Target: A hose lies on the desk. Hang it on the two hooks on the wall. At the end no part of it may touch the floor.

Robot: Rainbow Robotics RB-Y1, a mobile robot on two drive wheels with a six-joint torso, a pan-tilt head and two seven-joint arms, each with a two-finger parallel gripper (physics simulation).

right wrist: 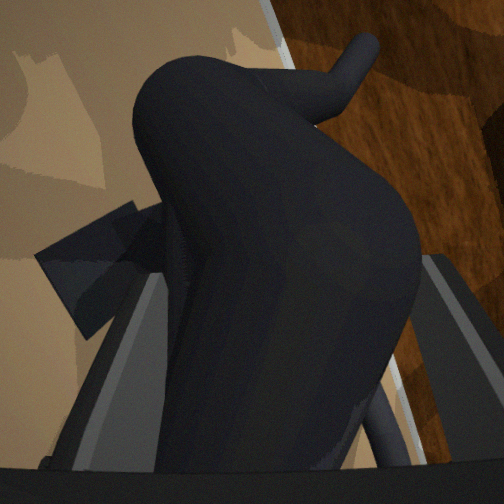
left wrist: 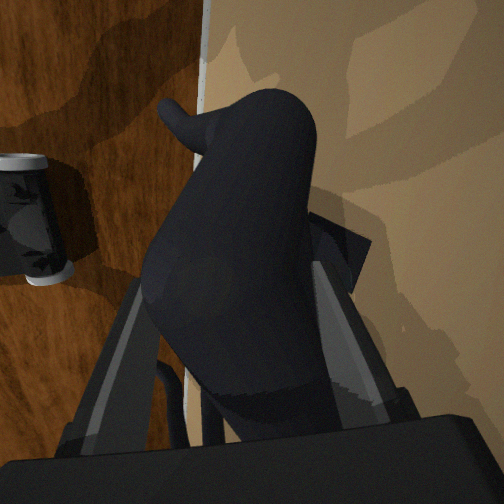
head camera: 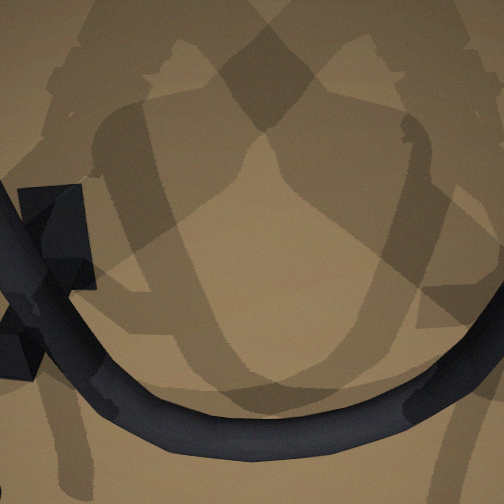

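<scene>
The dark hose [head camera: 260, 435] sags in a wide curve against the tan wall in the head view. At the left it passes over a dark wall hook [head camera: 55, 240]. The right hook is out of the head view; it shows in the right wrist view [right wrist: 95, 270] just behind the hose. My left gripper [left wrist: 235, 320] is shut on the hose [left wrist: 240, 260], with the left hook [left wrist: 340, 250] right behind it. My right gripper [right wrist: 295, 350] is shut on the hose [right wrist: 280, 260]. Both hose ends hang down past the fingers.
A black patterned cup with a white rim [left wrist: 30, 220] lies on the brown wooden floor [left wrist: 90, 100] in the left wrist view. A white skirting strip [right wrist: 280, 40] marks where wall meets floor. Arm shadows fall on the wall.
</scene>
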